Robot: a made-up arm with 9 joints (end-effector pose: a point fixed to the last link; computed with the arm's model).
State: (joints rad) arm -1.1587 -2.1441 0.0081 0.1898 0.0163 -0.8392 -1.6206 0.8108 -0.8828
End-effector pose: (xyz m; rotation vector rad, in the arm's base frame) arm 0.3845 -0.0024 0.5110 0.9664 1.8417 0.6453
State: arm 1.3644 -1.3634 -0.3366 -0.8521 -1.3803 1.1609 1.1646 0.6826 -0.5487
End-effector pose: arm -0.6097 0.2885 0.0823 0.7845 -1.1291 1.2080
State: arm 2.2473 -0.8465 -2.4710 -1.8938 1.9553 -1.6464 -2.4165 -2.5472 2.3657
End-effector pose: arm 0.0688 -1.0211 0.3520 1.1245 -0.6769 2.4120
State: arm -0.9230 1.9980 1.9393 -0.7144 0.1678 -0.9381 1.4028 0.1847 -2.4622
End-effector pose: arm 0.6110 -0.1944 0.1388 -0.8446 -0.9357 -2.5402
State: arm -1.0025 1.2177 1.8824 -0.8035 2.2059 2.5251 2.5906 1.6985 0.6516
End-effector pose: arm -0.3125 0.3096 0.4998 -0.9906 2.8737 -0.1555
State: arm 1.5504 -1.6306 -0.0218 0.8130 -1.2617 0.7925 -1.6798 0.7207 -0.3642
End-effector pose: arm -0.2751 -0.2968 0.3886 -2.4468 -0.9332 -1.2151
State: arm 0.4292 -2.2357 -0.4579 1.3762 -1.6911 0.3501 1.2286 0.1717 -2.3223
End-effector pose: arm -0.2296 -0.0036 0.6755 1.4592 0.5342 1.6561
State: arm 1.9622 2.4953 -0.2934 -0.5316 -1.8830 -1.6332 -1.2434 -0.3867 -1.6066
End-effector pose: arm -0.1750 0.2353 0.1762 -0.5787 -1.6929 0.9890
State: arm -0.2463 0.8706 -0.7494 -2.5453 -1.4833 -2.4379 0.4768 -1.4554 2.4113
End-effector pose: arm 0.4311 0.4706 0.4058 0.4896 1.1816 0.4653
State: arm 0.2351 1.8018 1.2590 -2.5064 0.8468 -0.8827 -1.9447 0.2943 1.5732
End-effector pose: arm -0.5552 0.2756 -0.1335 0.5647 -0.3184 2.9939
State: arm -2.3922 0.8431 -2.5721 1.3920 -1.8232 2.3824 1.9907 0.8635 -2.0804
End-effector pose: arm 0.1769 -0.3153 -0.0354 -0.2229 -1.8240 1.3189
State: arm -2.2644 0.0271 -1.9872 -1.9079 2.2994 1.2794 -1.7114 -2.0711 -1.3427
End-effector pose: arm 0.8966 -0.1446 -0.3288 -0.4903 -1.1661 -0.2189
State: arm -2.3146 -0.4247 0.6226 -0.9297 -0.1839 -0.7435 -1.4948 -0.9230 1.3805
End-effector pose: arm 0.3229 0.1309 0.6813 0.9810 2.5684 0.7329
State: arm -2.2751 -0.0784 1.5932 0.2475 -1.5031 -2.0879 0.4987 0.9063 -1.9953
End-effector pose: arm 0.2953 -0.3551 -0.0176 -2.1825 -0.3549 -0.1569
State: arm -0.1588 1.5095 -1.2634 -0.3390 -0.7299 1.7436 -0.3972 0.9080 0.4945
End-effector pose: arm 0.4237 0.0256 0.4264 0.8557 -0.3745 -2.2194
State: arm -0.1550 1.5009 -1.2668 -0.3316 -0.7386 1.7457 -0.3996 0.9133 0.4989
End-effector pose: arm 0.4213 0.0250 0.4217 0.8525 -0.3745 -2.2292
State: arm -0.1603 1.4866 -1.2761 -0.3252 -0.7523 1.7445 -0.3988 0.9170 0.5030
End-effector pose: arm 0.4215 0.0209 0.4139 0.8294 -0.3804 -2.2469
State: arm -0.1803 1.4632 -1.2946 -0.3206 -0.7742 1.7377 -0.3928 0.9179 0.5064
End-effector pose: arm 0.4253 0.0110 0.4010 0.7734 -0.3945 -2.2758
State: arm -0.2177 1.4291 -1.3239 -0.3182 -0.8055 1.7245 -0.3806 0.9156 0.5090
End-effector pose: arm 0.4326 -0.0059 0.3817 0.6778 -0.4144 -2.3156
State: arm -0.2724 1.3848 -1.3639 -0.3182 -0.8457 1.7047 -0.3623 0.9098 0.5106
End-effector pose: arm 0.4418 -0.0298 0.3551 0.5420 -0.4325 -2.3614
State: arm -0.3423 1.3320 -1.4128 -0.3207 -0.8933 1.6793 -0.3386 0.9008 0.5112
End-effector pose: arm 0.4504 -0.0601 0.3213 0.3723 -0.4388 -2.4057
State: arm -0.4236 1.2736 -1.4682 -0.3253 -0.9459 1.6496 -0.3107 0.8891 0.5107
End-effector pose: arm 0.4558 -0.0945 0.2809 0.1804 -0.4241 -2.4411
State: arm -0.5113 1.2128 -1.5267 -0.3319 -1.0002 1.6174 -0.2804 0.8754 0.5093
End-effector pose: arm 0.4560 -0.1298 0.2355 -0.0165 -0.3822 -2.4614
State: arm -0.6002 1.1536 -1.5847 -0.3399 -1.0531 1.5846 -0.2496 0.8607 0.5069
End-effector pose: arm 0.4504 -0.1625 0.1881 -0.2009 -0.3155 -2.4651
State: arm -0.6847 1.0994 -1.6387 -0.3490 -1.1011 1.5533 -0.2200 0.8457 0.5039
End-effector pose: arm 0.4404 -0.1897 0.1419 -0.3580 -0.2319 -2.4539
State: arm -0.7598 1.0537 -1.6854 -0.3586 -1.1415 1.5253 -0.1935 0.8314 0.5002
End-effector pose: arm 0.4285 -0.2102 0.1008 -0.4795 -0.1446 -2.4333
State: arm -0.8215 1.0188 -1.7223 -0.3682 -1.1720 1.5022 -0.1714 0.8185 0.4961
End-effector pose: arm 0.4176 -0.2243 0.0678 -0.5641 -0.0664 -2.4102
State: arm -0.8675 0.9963 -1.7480 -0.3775 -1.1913 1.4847 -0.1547 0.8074 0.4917
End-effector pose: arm 0.4099 -0.2336 0.0445 -0.6156 -0.0066 -2.3902
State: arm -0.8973 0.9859 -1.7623 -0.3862 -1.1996 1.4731 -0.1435 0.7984 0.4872
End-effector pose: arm 0.4066 -0.2398 0.0311 -0.6407 0.0302 -2.3768
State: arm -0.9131 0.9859 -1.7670 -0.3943 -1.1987 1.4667 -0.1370 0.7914 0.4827
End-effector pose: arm 0.4074 -0.2444 0.0265 -0.6466 0.0454 -2.3703
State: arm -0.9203 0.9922 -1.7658 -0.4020 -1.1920 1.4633 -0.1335 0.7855 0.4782
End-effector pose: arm 0.4108 -0.2482 0.0271 -0.6418 0.0476 -2.3681
